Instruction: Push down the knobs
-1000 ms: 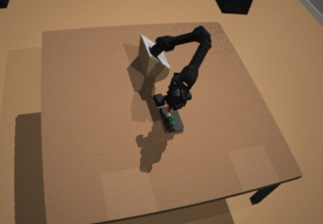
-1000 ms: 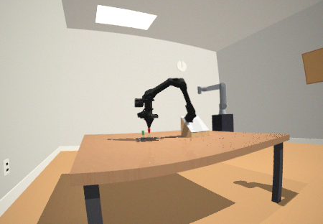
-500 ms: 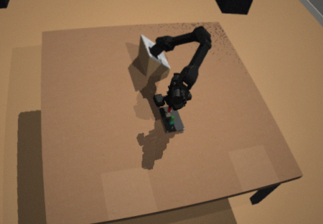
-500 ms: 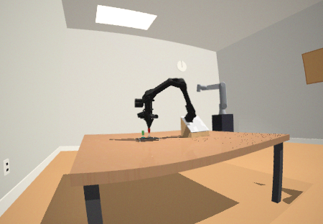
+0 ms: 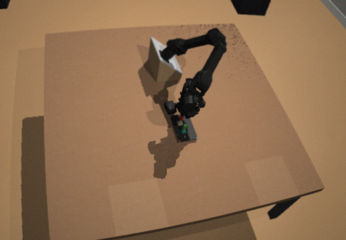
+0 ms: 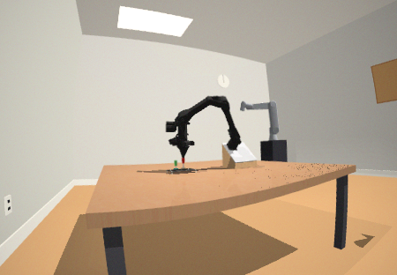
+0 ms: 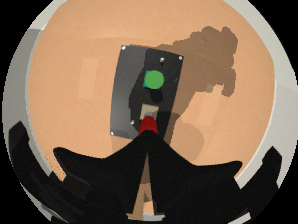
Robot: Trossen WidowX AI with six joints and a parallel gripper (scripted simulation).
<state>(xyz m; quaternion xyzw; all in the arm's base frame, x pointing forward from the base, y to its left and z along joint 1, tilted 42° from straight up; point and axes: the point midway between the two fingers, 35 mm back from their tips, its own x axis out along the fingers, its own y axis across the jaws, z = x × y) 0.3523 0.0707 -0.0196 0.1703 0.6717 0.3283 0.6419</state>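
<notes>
My gripper tip is 20 mm above the red knob. Also, from my gripper tip: green knob 50 mm ahead, 10 mm to the left, 30 mm below.
</notes>
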